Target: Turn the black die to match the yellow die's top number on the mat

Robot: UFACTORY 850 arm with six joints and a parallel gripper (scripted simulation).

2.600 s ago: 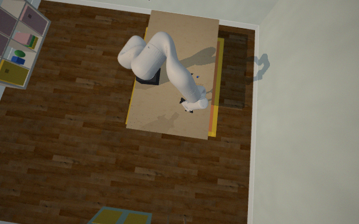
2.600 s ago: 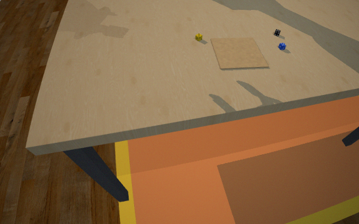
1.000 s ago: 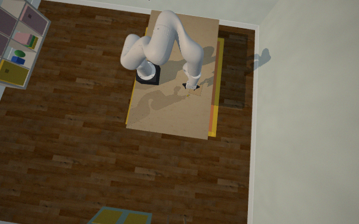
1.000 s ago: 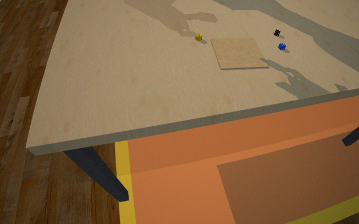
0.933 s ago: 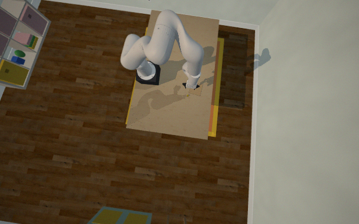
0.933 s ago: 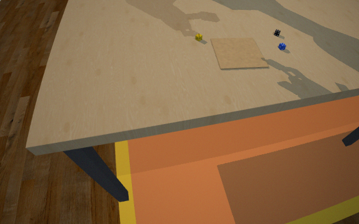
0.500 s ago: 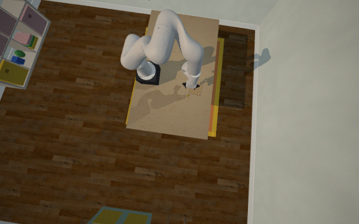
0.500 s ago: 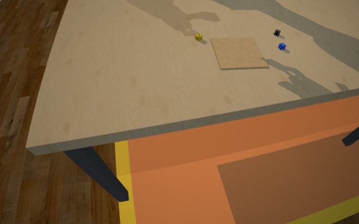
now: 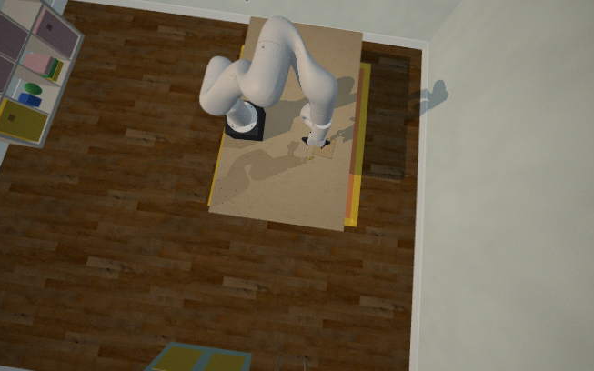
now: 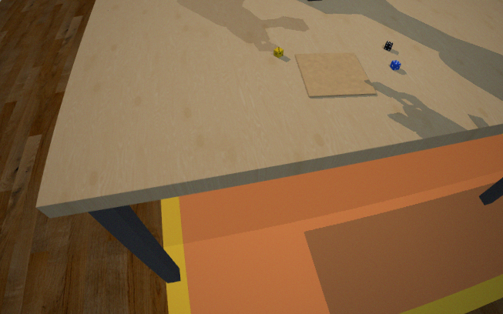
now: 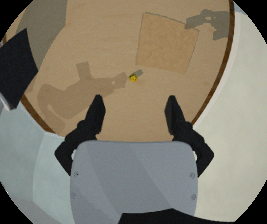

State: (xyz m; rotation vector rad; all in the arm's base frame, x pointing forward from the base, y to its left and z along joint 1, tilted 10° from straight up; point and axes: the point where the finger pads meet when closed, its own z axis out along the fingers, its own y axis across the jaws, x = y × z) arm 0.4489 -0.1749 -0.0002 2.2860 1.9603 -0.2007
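My gripper is now 15 cm above the yellow die, 4 cm to the left of it and 1 cm past it. Round my hand: tan mat 16 cm below, 9 cm ahead, 4 cm to the left; then blue die 19 cm to the left, 15 cm below, 11 cm ahead; then black die 23 cm to the left, 15 cm below, 4 cm ahead.
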